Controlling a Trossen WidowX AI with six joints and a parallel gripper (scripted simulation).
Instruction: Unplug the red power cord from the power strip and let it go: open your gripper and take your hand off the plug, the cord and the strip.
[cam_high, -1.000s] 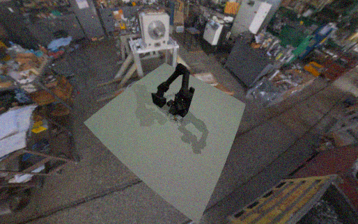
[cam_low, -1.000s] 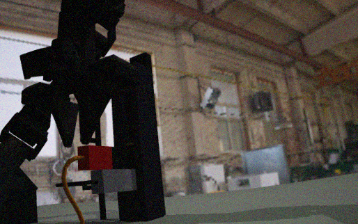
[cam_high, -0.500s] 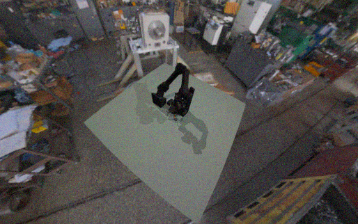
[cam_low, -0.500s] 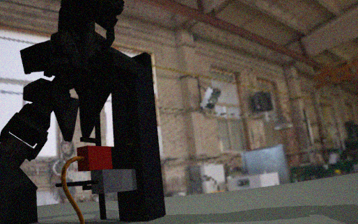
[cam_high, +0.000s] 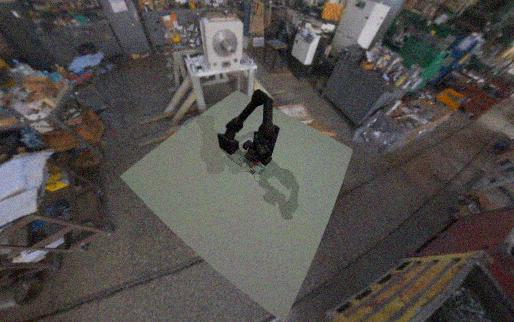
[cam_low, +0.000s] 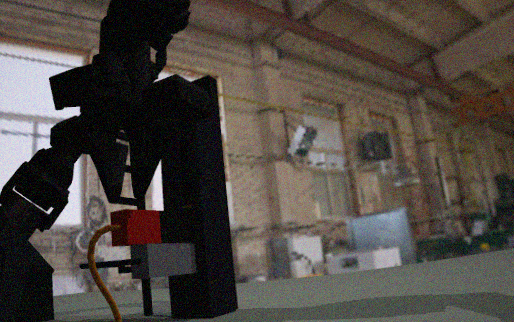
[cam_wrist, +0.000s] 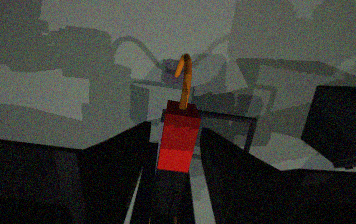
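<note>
My gripper tip is 4 cm to the right of the red plug and 2 cm above it.
</note>
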